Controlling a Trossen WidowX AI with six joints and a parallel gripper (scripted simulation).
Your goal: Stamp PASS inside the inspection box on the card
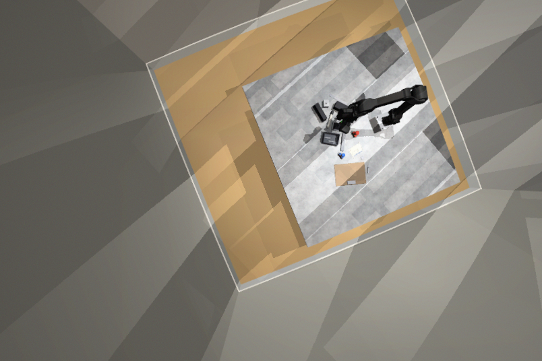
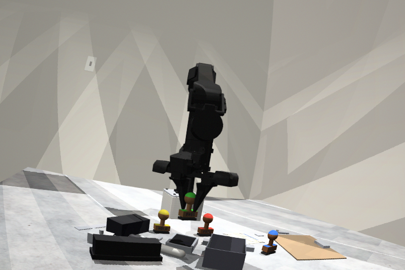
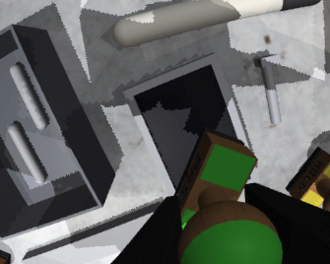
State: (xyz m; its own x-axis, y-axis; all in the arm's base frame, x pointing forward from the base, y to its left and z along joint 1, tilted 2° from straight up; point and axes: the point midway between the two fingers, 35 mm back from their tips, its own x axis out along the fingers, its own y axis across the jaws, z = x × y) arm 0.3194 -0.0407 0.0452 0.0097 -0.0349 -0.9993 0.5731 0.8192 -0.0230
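The dark ink pad is 90 mm below my gripper tip. Round my gripper tip: yellow-knobbed stamp: 90 mm behind, 70 mm below, 40 mm to the right; green-topped stamp: right at my gripper tip; white cylinder: 80 mm to the right, 80 mm below, 40 mm ahead.
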